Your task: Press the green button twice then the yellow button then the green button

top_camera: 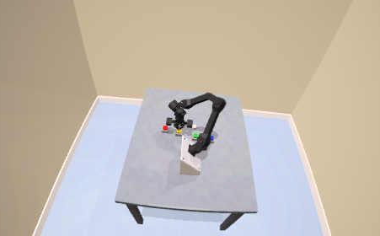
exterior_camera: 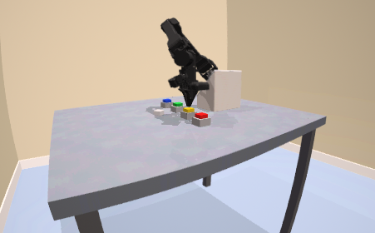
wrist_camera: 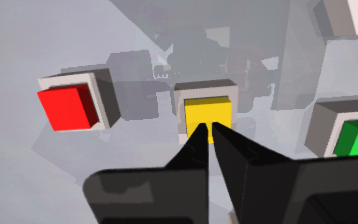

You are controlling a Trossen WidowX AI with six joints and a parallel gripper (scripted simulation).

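The green button is 13 cm to the right of my gripper tip, 2 cm behind it and 1 cm below it. From my gripper tip the other things lie so: red button 11 cm to the left, 1 cm below, 1 cm ahead; then yellow button 1 cm below; then small white block 11 cm to the right, 8 cm ahead, 4 cm below.
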